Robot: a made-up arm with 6 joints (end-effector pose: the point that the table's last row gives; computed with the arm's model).
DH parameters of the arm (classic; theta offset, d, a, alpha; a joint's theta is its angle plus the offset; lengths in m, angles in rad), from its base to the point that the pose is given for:
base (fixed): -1.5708 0.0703 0 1.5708
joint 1: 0 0.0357 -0.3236 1.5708
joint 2: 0 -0.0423 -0.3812 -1.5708
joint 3: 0 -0.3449 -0.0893 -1.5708
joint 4: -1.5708 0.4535 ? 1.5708
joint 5: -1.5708 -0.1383 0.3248 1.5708
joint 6: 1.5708 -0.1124 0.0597 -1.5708
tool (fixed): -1.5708 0.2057 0 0
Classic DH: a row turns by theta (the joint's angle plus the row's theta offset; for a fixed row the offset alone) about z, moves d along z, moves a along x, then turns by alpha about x.
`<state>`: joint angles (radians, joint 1 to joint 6).
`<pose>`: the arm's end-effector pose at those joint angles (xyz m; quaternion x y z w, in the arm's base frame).
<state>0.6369 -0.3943 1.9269 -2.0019 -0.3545 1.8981</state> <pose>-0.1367 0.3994 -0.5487 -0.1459 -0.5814 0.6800 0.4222</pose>
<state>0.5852 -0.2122 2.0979 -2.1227 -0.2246 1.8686</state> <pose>-0.0022 0.3479 -0.5481 -0.1897 -0.6229 0.6528 0.3872</pose>
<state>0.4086 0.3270 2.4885 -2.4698 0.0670 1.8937</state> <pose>0.2533 0.1341 -0.3763 -0.2702 -0.6401 0.6224 0.3604</pose>
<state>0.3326 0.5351 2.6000 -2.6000 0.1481 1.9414</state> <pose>0.2787 0.0368 -0.2923 -0.2833 -0.6220 0.6210 0.3837</pose>
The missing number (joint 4, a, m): 0.0642
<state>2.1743 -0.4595 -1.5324 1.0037 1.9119 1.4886</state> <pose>0.5247 -0.3701 -0.0347 -0.1626 0.7103 -0.5315 0.4320</pose>
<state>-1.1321 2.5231 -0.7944 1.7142 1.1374 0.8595</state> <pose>-0.5810 -0.2779 0.2002 0.7626 0.2329 -0.3862 0.4637</pose>
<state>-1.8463 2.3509 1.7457 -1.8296 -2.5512 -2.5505</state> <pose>0.7072 0.0894 -0.6117 0.7363 0.6549 0.0270 0.1681</pose>
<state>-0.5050 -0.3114 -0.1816 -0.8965 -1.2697 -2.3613</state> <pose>0.4652 0.4340 0.5271 -0.7051 0.2010 -0.5569 0.3902</pose>
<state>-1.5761 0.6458 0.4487 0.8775 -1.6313 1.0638</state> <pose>0.7935 -0.3642 0.4276 0.7442 -0.6296 0.0361 0.2199</pose>
